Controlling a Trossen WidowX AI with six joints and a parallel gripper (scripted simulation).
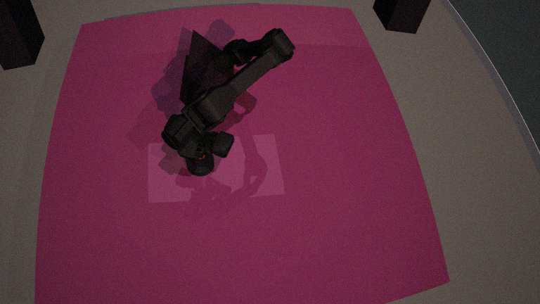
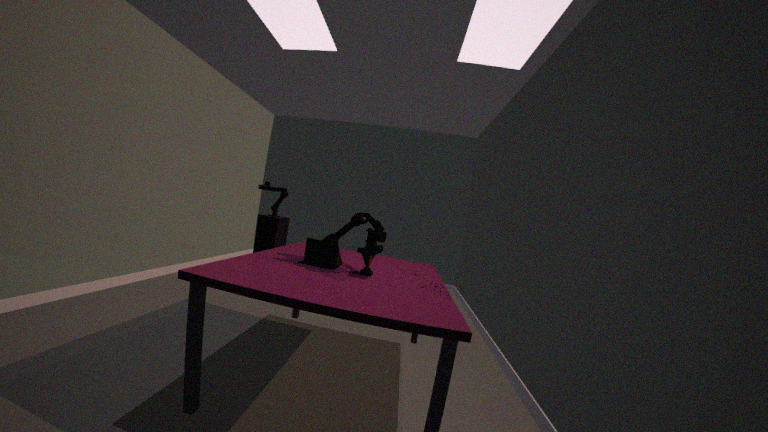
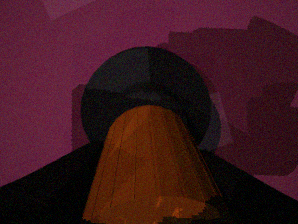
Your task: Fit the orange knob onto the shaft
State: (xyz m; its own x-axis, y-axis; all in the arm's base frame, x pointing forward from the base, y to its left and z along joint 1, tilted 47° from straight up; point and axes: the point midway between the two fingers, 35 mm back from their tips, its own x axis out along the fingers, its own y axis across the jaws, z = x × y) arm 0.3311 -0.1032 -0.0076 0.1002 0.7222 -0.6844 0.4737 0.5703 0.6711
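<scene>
My gripper tip is 20 mm below the orange knob. The rest, counted from my gripper tip: dark round pedestal: 40 mm below.
</scene>
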